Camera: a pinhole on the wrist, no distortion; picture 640 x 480 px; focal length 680.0 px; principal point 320.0 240.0 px. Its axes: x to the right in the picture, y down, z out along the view. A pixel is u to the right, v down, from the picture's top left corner.
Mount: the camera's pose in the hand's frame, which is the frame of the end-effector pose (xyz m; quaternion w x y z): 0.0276 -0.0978 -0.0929 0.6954 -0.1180 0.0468 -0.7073
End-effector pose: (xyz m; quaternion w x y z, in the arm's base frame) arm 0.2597 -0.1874 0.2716 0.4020 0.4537 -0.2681 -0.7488
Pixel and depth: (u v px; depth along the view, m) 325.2 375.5 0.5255
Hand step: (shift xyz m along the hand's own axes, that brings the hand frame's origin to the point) 0.2514 -0.0533 0.3920
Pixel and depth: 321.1 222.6 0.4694
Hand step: 0.1248 -0.0523 0.3642
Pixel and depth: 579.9 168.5 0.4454
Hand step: 0.0845 -0.2222 0.3663
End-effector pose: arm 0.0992 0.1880 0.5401 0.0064 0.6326 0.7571 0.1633
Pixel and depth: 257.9 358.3 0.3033
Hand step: 0.1494 -0.0420 0.1857
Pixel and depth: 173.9 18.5 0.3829
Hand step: -0.0045 0.0251 0.2980
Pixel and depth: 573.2 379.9 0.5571
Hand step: 0.2673 -0.2529 0.4410
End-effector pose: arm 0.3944 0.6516 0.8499 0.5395 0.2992 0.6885 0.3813
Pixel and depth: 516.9 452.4 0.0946
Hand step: 0.0782 -0.1166 -0.0054
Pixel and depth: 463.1 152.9 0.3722
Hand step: 0.0672 -0.1379 0.2863
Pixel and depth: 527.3 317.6 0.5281
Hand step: 0.2080 -0.2080 0.4207
